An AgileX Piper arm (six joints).
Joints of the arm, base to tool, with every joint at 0 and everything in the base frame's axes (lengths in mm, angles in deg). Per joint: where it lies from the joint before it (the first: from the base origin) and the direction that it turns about. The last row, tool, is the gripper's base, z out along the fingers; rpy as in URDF.
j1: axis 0 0 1 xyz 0 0 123
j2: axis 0 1 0 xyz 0 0 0
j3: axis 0 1 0 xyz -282.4 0 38.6
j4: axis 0.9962 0 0.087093 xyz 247.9 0 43.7
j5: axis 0 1 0 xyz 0 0 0
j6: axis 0.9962 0 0.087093 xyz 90.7 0 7.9
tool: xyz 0 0 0 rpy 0 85.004 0
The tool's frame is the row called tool.
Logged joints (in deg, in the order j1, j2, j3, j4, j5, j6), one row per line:
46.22 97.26 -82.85 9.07 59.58 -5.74
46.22 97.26 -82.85 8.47 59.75 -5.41
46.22 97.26 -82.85 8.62 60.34 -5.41
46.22 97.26 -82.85 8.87 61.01 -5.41
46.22 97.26 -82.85 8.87 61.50 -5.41
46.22 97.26 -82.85 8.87 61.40 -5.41
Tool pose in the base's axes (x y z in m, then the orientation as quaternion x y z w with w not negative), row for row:
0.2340 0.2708 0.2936 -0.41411 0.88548 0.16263 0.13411
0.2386 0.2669 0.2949 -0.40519 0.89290 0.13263 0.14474
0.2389 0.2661 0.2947 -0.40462 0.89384 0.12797 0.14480
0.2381 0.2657 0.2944 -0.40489 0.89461 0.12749 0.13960
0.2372 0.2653 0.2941 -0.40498 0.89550 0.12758 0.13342
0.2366 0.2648 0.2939 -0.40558 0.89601 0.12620 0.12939
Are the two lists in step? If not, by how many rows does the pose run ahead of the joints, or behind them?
The pose runs 1 row behind the joints: the pose in row i belongs to the joints in row i - 1.
